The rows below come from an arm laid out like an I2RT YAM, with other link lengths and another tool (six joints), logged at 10 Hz.
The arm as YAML. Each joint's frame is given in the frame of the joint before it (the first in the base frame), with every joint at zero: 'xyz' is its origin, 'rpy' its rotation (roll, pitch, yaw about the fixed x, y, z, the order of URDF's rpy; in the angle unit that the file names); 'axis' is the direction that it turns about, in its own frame. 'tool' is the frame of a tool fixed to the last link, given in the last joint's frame.
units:
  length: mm
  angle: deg
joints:
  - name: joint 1
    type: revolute
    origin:
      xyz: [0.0, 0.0, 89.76]
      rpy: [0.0, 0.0, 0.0]
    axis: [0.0, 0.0, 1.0]
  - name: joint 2
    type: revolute
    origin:
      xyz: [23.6, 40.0, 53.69]
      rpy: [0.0, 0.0, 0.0]
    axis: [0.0, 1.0, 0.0]
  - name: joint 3
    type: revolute
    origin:
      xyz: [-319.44, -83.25, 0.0]
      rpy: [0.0, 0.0, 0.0]
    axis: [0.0, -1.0, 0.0]
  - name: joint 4
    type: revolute
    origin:
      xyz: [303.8, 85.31, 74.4]
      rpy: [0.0, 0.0, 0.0]
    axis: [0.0, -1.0, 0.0]
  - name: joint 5
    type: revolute
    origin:
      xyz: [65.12, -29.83, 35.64]
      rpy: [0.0, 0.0, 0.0]
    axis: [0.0, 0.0, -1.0]
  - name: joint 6
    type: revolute
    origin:
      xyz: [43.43, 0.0, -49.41]
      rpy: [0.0, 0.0, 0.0]
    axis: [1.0, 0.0, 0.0]
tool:
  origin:
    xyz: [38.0, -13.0, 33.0]
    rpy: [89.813, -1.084, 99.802]
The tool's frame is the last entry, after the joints.
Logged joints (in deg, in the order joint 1, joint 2, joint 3, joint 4, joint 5, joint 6), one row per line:
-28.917 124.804 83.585 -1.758 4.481 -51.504
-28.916 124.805 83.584 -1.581 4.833 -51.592
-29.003 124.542 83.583 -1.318 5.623 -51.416
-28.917 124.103 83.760 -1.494 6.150 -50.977
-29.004 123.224 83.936 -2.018 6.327 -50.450
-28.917 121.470 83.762 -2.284 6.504 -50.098
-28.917 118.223 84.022 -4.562 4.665 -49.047
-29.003 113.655 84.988 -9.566 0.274 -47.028
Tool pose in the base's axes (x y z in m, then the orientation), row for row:
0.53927 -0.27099 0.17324 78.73 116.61 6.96
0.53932 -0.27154 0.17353 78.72 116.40 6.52
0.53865 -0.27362 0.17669 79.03 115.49 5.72
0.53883 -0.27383 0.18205 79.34 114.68 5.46
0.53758 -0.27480 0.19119 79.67 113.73 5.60
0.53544 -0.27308 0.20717 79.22 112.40 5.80
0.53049 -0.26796 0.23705 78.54 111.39 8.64
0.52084 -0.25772 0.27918 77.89 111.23 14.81
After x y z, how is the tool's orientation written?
As a rotation vector, in degrees.
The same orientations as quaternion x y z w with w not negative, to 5 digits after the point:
0.52661 0.77999 0.04655 0.33486
0.52697 0.77920 0.04365 0.33651
0.53033 0.77500 0.03838 0.34154
0.53347 0.77109 0.03671 0.34565
0.53693 0.76647 0.03774 0.35044
0.53669 0.76148 0.03929 0.36135
0.53428 0.75775 0.05878 0.37000
0.52981 0.75658 0.10074 0.36978

